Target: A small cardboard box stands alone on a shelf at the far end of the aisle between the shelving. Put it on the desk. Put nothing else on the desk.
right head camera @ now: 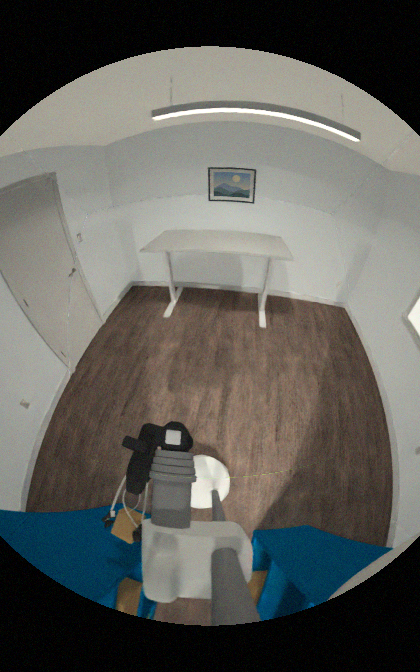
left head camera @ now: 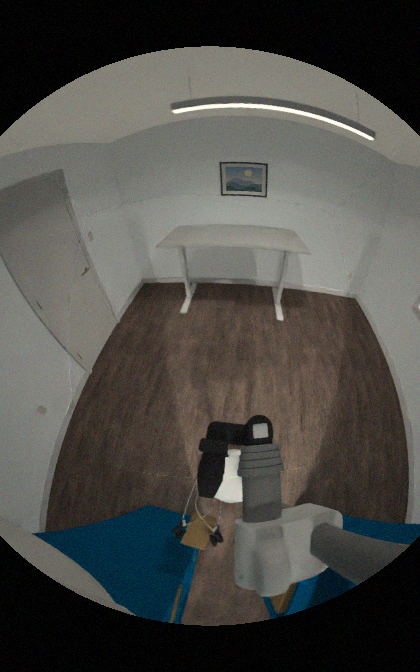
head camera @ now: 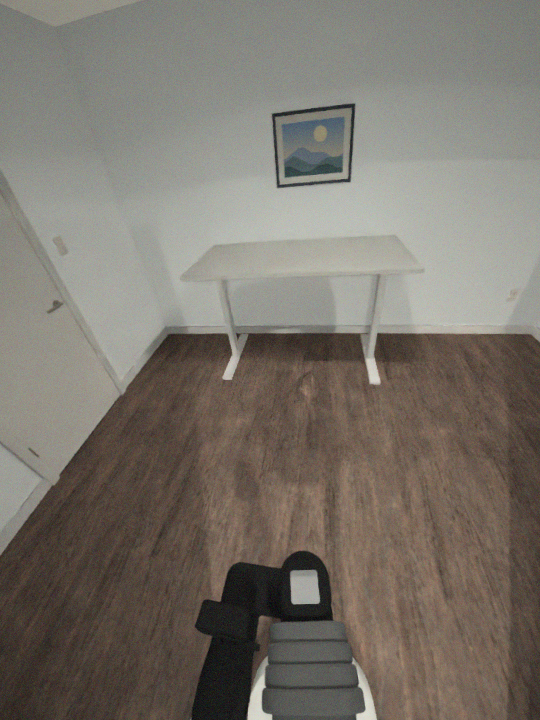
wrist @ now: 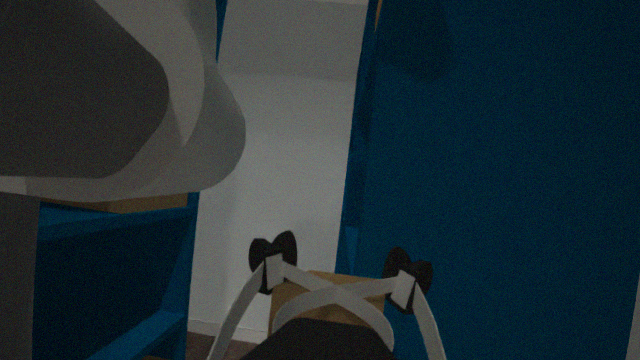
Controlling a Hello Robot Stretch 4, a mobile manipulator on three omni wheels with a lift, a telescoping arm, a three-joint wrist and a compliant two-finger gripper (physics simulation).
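Frame: origin at the robot's base, x back, y down, z right, level; millimetres.
Where they show: gripper, fingertip midpoint: (wrist: 340,259).
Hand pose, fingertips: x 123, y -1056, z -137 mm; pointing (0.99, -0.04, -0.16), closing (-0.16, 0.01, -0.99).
After its pixels a point has its place.
The small cardboard box (left head camera: 199,531) (right head camera: 125,528) (wrist: 327,311) @[z -122, x 56, y -1040 mm] is held between the two dark fingertips of my gripper (left head camera: 198,533) (right head camera: 123,526) (wrist: 340,259) @[z -137, x 123, y -1056 mm], which is shut on it. In the left and right head views, box and gripper hang at the lower left, by the blue shelving. The straps and wrist hide part of the box in the wrist view. The pale desk (head camera: 302,257) @[z 162, x -1984, y -923 mm] (left head camera: 235,236) (right head camera: 215,242) stands against the far wall, across the floor from me. No object shows on its top. The fingers do not show in the head view.
Blue shelving (left head camera: 125,530) (right head camera: 60,540) (wrist: 500,150) @[z -400, x 355, y -1189 mm] stands close on both sides at the bottom of the left and right head views. A door (head camera: 40,325) @[z -1514, x -1485, y -841 mm] is in the left wall. A framed picture (head camera: 313,145) @[z 302, x -2454, y -1554 mm] hangs above the desk. Wooden floor (head camera: 348,494) @[z 292, x -787, y 27 mm] lies between me and the desk.
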